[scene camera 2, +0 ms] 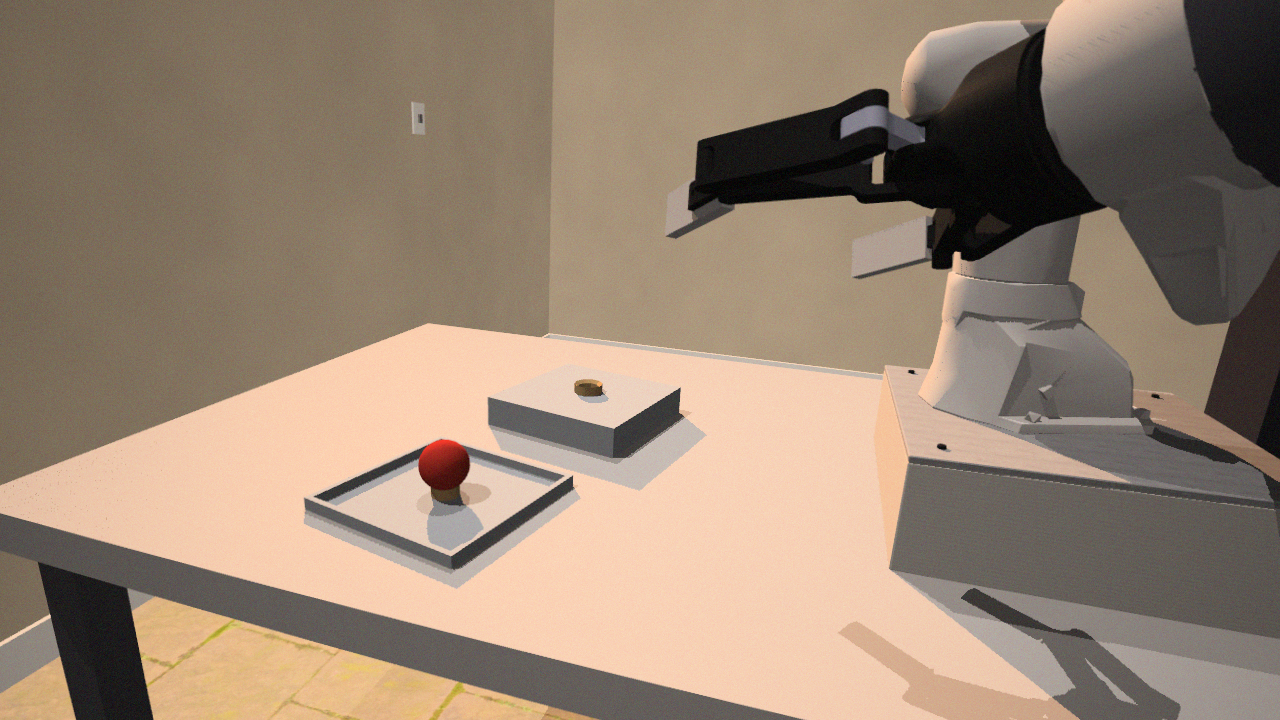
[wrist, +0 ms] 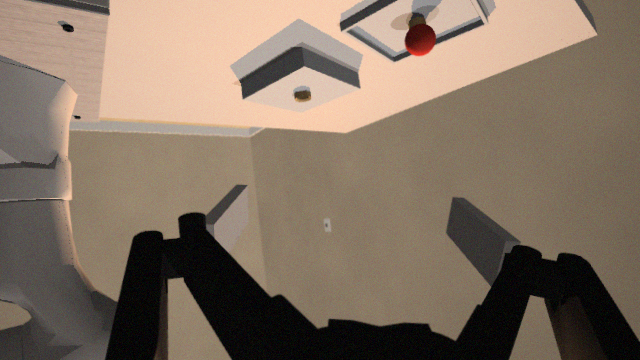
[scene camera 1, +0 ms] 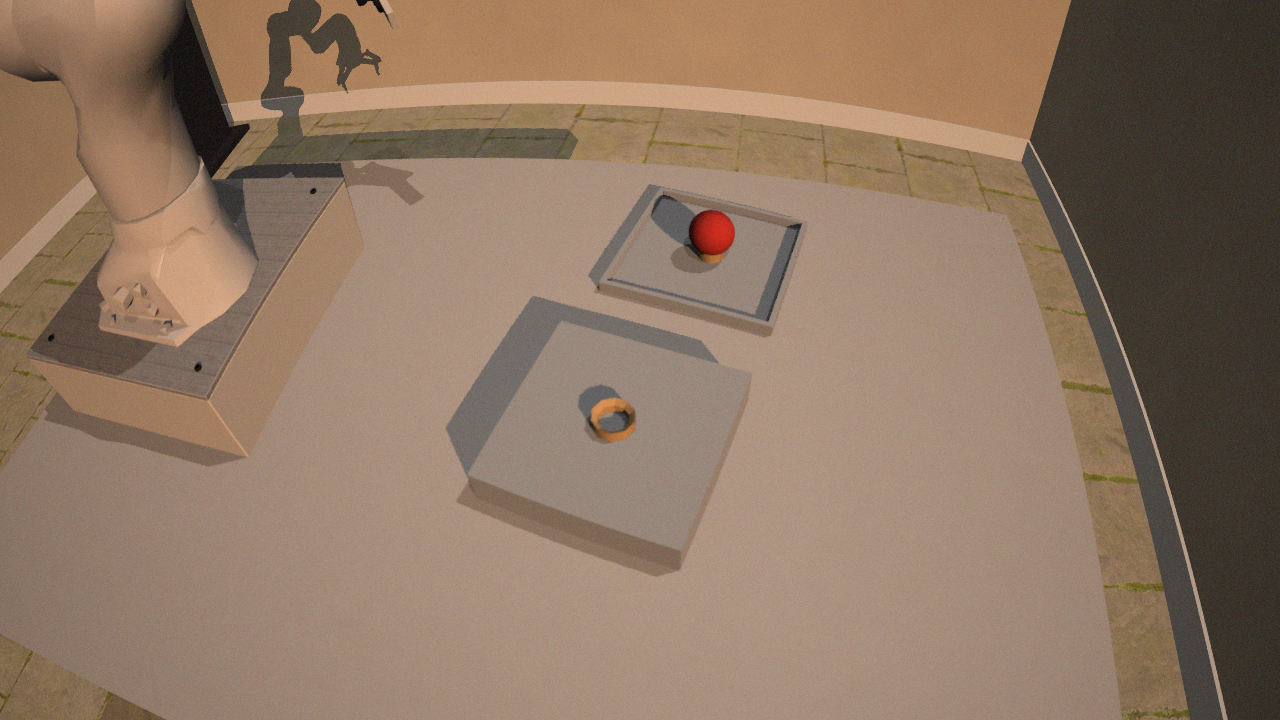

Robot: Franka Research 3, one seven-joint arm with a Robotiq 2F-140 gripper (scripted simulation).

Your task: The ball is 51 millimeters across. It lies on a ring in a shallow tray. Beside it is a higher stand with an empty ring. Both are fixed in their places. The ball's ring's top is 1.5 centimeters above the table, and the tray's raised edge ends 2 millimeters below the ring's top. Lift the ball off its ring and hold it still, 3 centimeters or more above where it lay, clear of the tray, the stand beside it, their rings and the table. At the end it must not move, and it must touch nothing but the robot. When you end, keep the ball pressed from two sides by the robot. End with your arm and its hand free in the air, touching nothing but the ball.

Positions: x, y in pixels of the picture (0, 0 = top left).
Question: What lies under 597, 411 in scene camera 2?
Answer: A grey stand.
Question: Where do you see a red ball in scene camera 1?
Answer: At 711, 232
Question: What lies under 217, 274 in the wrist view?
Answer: My gripper.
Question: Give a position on a red ball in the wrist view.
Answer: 420, 39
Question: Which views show the red ball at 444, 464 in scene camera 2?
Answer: Scene camera 2, the wrist view and scene camera 1: all of them.
